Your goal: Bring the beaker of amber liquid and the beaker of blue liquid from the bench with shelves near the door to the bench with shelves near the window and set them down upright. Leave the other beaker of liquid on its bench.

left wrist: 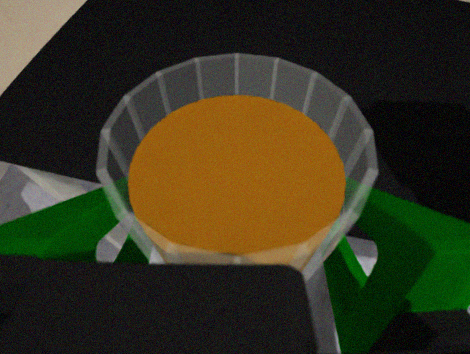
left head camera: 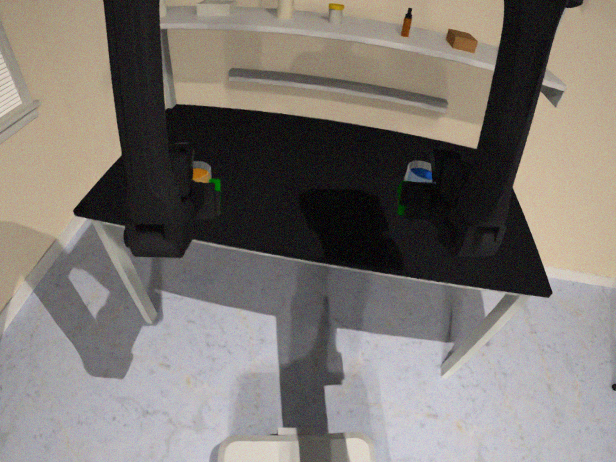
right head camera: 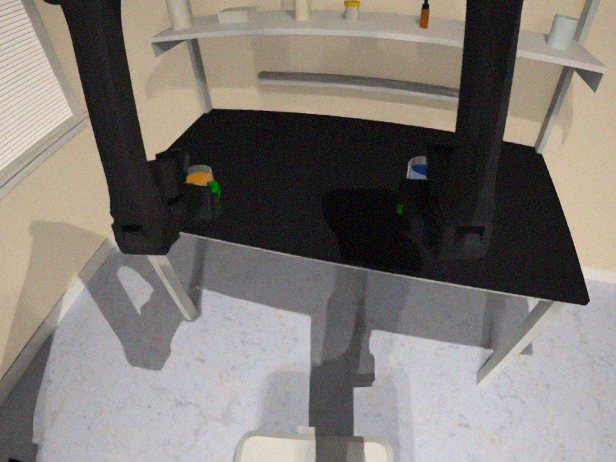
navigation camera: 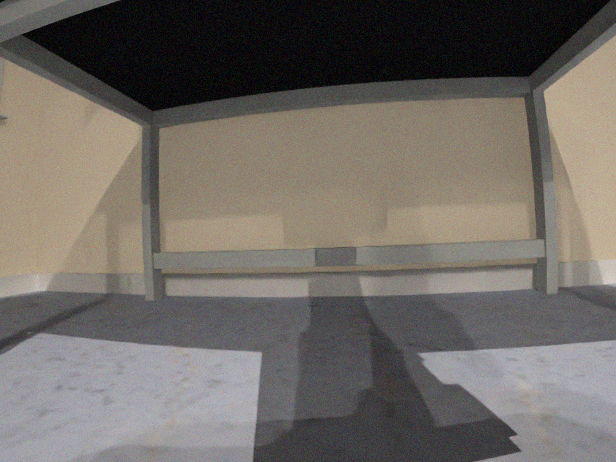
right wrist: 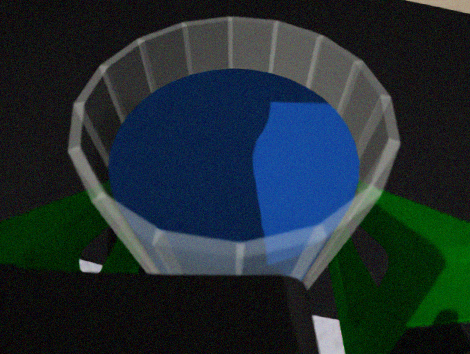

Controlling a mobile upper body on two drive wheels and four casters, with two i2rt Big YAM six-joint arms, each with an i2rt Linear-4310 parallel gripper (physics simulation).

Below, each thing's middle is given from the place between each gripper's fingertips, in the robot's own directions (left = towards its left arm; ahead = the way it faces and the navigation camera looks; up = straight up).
I see the amber beaker (left wrist: pixel 236 158) 2 cm behind my left hand and 1 cm above it.
I see the amber beaker 450 mm to the left of my right hand, 30 mm behind it and 10 mm above it.
